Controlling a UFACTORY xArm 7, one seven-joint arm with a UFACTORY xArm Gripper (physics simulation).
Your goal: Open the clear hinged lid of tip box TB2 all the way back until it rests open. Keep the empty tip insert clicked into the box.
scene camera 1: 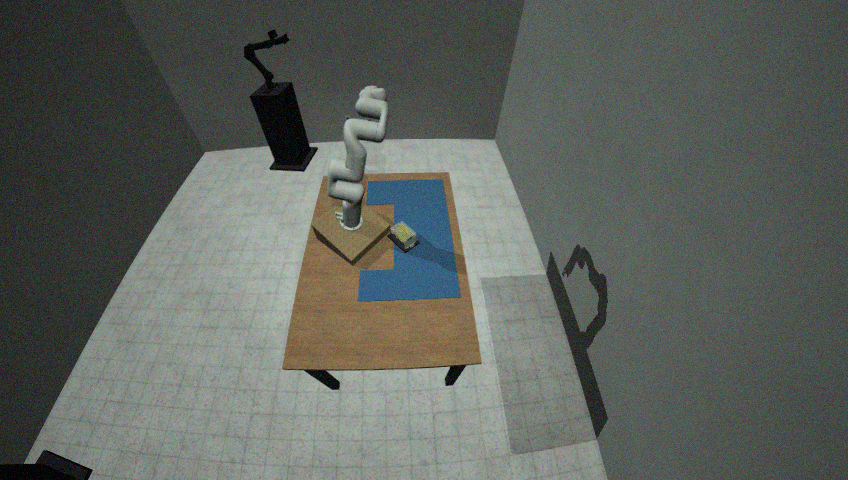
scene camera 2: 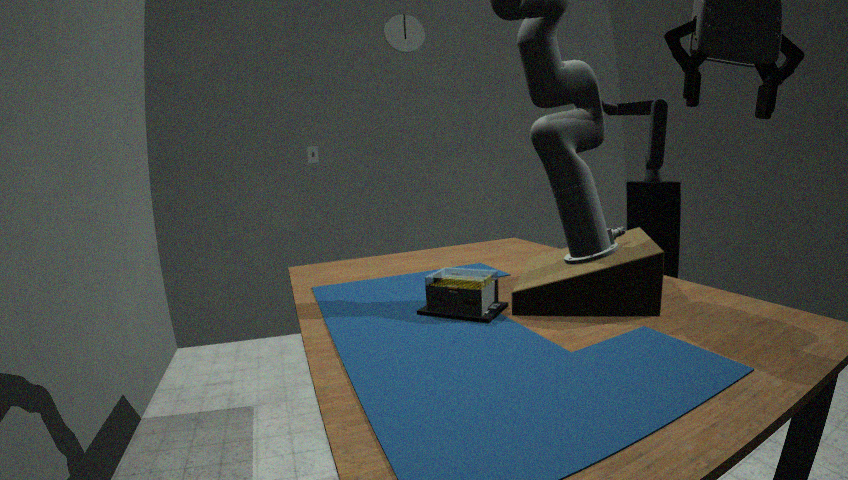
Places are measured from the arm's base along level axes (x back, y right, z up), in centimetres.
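Pixels of known places: gripper, fingertip midpoint: (scene camera 2: 727, 112); arm's base, origin of the base link: (scene camera 1: 351, 221) (scene camera 2: 591, 254).
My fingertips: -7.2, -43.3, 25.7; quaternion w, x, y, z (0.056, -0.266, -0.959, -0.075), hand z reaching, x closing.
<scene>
Ahead of a thing's pixels: the offset from my fingertips to its top centre, as dx, dy, dz. "pt": to the spot under its first point. Level surfaces: height alone.
The tip box @[-22.0, +45.6, -26.8] (scene camera 1: 404, 236) (scene camera 2: 453, 300) is a small dark box with pale sides, standing on a black plate at the mat's inner edge beside the arm's wooden base. Its clear lid @[pt -22.0, +45.7, -26.8] (scene camera 2: 461, 273) lies closed over the top. The yellow tip insert @[-22.0, +45.6, -27.1] (scene camera 2: 457, 284) shows through the lid and sits level in the box. No label is readable. My gripper (scene camera 2: 728, 96) is open and empty, high up at the upper right in scene camera 2, well apart from the box. Its fingers cannot be made out in scene camera 1.
A blue mat @[dz -34.5] (scene camera 1: 410, 286) (scene camera 2: 476, 404) lies on the wooden table @[dz -34.8] (scene camera 1: 380, 336) (scene camera 2: 797, 321). The sloped wooden base (scene camera 1: 371, 234) (scene camera 2: 618, 291) carries the white arm (scene camera 1: 355, 154) (scene camera 2: 574, 190) close to the box. A black pedestal (scene camera 1: 282, 127) (scene camera 2: 653, 226) with a dark arm stands beyond the table.
</scene>
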